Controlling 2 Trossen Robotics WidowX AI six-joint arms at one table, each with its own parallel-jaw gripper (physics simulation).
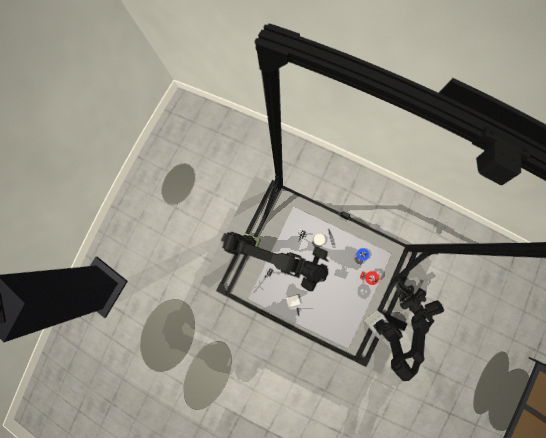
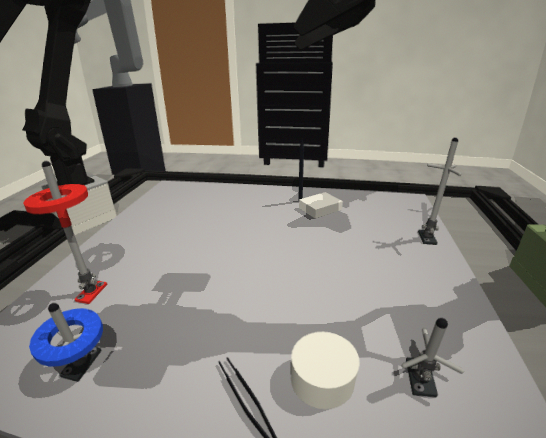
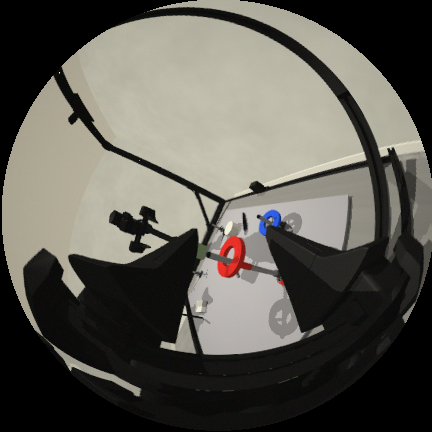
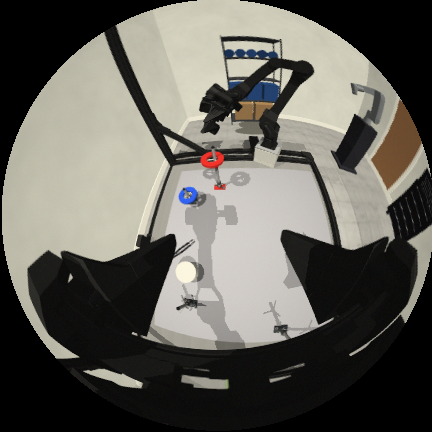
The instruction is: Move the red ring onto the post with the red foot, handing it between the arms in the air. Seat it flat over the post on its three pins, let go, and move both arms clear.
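Pixels of known places: left gripper, fingertip midpoint: (image 1: 396,282) (image 3: 232,232) (image 4: 202,127); right gripper, fingertip midpoint: (image 2: 297,40) (image 3: 153,234) (image 4: 229,237); left arm's base, origin of the base link: (image 1: 380,326) (image 2: 73,183) (image 4: 268,144).
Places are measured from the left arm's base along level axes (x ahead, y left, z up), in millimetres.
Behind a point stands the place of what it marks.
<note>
The red ring (image 1: 372,283) @[z 83, x 252, y -88 mm] (image 2: 35,202) @[z 83, x 278, y -129 mm] (image 3: 229,272) @[z 82, x 241, y -100 mm] (image 4: 220,161) @[z 80, x 276, y -73 mm] lies roughly flat around the upper part of the grey post (image 2: 76,250) @[z 1, x 271, y -104 mm] (image 3: 265,270) @[z -1, x 263, y -107 mm], above its red collar. The red foot (image 2: 97,290) @[z -68, x 277, y -98 mm] (image 4: 220,187) @[z -68, x 272, y -96 mm] stands on the table. The three pins are hidden under the ring. My left gripper (image 1: 406,287) @[z 140, x 201, y -179 mm] (image 3: 232,232) @[z 140, x 201, y -179 mm] (image 4: 202,127) @[z 140, x 201, y -179 mm] is partly open and empty, apart from the ring and beyond the table edge on the ring's side. My right gripper (image 1: 322,272) @[z 233, x 486, y 86 mm] (image 3: 153,234) @[z 233, x 486, y 86 mm] (image 4: 229,237) @[z 233, x 486, y 86 mm] is wide open and empty, high above the table, away from the ring.
A blue ring (image 1: 368,254) @[z -23, x 358, y -193 mm] (image 2: 95,332) @[z -23, x 401, y -147 mm] sits on a nearby black-footed post. A cream cylinder (image 2: 325,370) @[z -38, x 601, y -30 mm], tweezers (image 2: 245,395) @[z -73, x 543, y -79 mm], a white block (image 2: 320,206) @[z -53, x 409, y 292 mm] and two bare-ringed posts (image 2: 435,345) @[z -13, x 679, y 33 mm] (image 2: 442,190) @[z 20, x 615, y 333 mm] stand or lie across the table. A black frame surrounds the table.
</note>
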